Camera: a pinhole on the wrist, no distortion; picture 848 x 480 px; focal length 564.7 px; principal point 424.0 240.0 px. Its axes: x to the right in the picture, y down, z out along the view. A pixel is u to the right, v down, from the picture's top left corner.
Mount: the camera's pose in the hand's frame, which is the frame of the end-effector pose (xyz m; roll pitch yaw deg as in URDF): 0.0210 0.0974 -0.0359 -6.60 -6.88 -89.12
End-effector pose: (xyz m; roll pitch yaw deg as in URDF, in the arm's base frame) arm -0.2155 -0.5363 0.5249 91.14 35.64 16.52
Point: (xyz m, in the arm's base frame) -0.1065 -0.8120 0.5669
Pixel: 568 130
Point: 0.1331 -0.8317 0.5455
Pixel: 398 398
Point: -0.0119 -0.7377 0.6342
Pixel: 343 230
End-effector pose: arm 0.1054 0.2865 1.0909 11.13 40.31 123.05
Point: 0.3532 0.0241 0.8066
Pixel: behind the camera
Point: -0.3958 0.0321 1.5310
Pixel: outside the picture
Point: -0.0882 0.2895 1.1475
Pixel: 125 291
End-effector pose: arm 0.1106 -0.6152 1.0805 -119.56 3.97 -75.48
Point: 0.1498 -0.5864 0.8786
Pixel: 310 97
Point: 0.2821 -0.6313 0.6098
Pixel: 196 270
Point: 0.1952 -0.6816 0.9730
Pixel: 657 456
